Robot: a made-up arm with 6 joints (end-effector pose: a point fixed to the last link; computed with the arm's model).
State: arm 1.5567 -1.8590 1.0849 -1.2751 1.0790 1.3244
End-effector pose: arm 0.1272 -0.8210 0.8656 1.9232 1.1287 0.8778
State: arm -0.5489 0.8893 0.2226 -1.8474 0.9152 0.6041
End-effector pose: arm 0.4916 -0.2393 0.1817 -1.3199 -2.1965 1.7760
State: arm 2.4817 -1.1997 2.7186 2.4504 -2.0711 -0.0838
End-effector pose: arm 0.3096 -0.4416 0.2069 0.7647 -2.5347 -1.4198
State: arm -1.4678 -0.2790 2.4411 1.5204 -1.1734 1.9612
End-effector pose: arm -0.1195 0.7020 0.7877 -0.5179 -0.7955 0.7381
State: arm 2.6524 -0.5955 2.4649 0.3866 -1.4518 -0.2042
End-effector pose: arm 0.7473 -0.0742 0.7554 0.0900 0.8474 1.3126
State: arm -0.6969 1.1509 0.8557 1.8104 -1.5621 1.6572
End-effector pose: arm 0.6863 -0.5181 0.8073 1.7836 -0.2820 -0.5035
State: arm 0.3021 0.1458 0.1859 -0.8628 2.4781 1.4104
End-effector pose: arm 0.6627 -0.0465 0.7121 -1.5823 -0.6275 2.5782
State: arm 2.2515 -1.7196 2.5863 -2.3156 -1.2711 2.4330
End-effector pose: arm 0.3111 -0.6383 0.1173 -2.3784 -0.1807 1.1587
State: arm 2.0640 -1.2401 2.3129 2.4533 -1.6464 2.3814
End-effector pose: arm 0.1735 -0.6925 0.2703 -1.8294 0.6604 -0.5540
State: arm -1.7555 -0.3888 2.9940 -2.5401 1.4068 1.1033
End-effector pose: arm 0.3251 0.6656 0.8577 0.2813 -0.7509 -0.8501
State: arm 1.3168 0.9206 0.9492 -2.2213 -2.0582 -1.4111
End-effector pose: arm 0.0823 0.7880 0.5729 1.4584 -0.6394 -1.2178
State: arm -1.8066 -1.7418 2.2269 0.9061 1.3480 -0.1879
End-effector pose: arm -0.0328 0.5585 -0.0445 0.4131 2.2710 -1.0765
